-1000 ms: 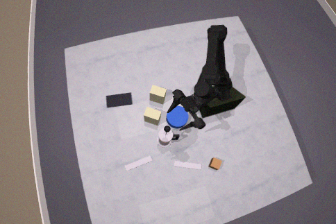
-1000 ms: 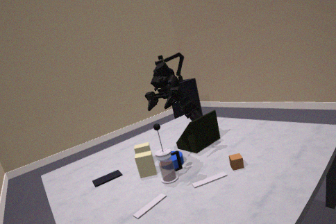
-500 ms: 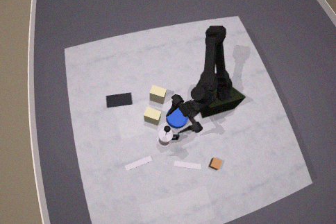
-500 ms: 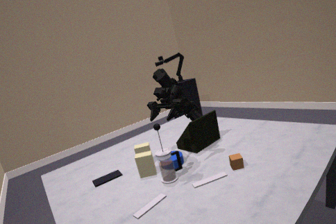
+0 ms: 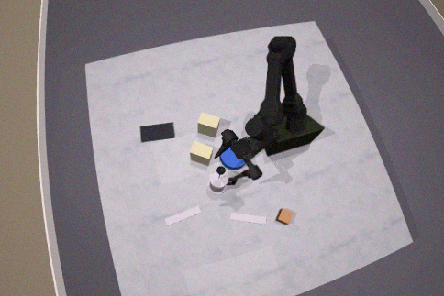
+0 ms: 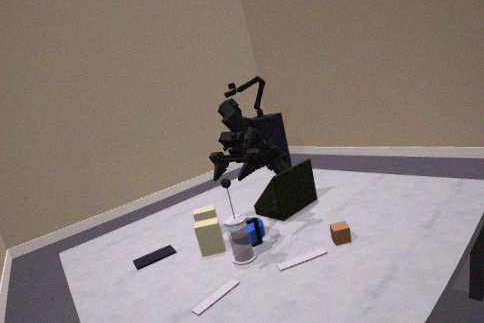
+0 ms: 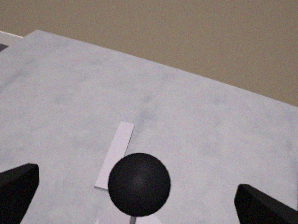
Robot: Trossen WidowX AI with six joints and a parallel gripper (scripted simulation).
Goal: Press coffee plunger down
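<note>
My gripper tip is 1 cm past the coffee press, 1 cm to the right of it and 14 cm above it. Round my gripper tip: orange cube (19 cm behind, 23 cm to the left, 24 cm below); then dark flat tile (16 cm ahead, 31 cm to the right, 26 cm below).
</note>
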